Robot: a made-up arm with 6 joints. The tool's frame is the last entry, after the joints. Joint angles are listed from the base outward. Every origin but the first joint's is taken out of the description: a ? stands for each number. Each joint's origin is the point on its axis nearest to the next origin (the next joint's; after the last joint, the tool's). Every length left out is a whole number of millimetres.
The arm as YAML. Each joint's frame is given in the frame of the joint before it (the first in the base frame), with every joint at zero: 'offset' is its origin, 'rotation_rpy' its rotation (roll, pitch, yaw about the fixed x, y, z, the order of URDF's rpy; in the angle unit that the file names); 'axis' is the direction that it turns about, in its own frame. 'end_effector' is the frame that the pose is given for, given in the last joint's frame.
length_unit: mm
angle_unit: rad
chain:
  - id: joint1
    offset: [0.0, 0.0, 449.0]
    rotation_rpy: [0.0, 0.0, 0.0]
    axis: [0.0, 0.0, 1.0]
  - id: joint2
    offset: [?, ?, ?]
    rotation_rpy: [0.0, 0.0, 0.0]
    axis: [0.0, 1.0, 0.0]
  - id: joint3
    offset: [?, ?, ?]
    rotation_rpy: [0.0, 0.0, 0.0]
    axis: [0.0, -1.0, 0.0]
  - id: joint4
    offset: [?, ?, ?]
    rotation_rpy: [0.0, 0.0, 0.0]
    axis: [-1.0, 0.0, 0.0]
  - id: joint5
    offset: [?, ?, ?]
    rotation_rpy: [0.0, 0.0, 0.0]
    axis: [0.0, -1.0, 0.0]
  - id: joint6
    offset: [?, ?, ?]
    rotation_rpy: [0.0, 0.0, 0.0]
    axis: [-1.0, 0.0, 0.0]
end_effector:
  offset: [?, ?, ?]
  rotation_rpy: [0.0, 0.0, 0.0]
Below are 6 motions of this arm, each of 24 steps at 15 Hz.
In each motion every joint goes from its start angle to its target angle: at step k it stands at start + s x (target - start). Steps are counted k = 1, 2, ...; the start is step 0. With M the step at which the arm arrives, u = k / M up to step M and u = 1 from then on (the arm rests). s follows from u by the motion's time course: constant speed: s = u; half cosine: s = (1 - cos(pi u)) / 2; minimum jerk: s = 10 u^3 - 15 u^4 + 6 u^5.
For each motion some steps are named. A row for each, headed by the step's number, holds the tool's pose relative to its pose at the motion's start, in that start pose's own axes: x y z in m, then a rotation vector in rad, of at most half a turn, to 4 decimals.
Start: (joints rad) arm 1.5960 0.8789 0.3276 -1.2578 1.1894 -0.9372
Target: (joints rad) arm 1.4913 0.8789 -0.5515 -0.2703 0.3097 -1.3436
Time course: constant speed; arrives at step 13
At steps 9, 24:
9: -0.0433 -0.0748 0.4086 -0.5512 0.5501 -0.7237
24: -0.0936 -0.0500 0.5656 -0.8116 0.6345 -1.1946

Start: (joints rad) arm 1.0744 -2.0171 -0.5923 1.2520 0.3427 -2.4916
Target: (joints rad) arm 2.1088 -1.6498 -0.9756 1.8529 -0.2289 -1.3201
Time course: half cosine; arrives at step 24
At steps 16, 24:
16: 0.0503 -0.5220 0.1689 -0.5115 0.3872 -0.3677
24: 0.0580 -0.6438 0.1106 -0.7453 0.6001 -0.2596

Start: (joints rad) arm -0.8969 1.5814 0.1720 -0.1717 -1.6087 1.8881
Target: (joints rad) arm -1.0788 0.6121 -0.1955 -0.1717 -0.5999 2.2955
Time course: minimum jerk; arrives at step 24
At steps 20, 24:
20: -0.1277 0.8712 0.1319 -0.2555 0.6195 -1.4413
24: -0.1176 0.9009 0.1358 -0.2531 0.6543 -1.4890

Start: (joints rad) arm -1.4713 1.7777 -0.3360 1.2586 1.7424 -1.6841
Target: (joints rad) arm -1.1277 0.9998 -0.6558 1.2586 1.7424 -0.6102
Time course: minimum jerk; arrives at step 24
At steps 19, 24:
19: 0.3013 0.5131 -0.2671 -1.3693 0.3628 0.1848
24: 0.3147 0.5383 -0.2995 -1.4592 0.3844 0.2181

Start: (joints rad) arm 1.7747 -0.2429 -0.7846 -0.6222 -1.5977 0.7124
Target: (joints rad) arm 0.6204 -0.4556 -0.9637 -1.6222 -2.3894 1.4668
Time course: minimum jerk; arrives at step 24
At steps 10, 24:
10: 0.0433 -0.0315 -0.1442 -0.1121 -0.4241 0.3908
24: 0.1681 -0.0023 -0.2572 -0.7947 -1.5166 0.3669

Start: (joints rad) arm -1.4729 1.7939 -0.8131 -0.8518 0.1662 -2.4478
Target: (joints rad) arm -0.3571 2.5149 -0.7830 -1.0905 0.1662 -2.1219
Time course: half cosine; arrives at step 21
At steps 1, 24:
1: 0.0013 -0.0013 0.0004 -0.0047 -0.0027 0.0056
24: 0.1635 0.0969 0.1036 -0.4773 -0.4757 1.1764

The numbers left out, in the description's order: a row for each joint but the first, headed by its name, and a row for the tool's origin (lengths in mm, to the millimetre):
joint2: 0.0 0.0 0.0
joint3: 0.0 0.0 872.0
joint4: 725.0 0.0 0.0
joint5: 0.0 -145.0 0.0
joint6: 0.0 0.0 0.0
tool: 0.0 0.0 0.0

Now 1 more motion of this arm.
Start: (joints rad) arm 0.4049 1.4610 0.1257 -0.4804 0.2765 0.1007
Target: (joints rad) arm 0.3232 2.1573 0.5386 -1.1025 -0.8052 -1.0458
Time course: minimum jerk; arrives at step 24
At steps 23, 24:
23: 0.3124 -0.1724 -0.6134 1.7538 1.2318 -0.6581
24: 0.3125 -0.1725 -0.6139 1.7548 1.2326 -0.6588

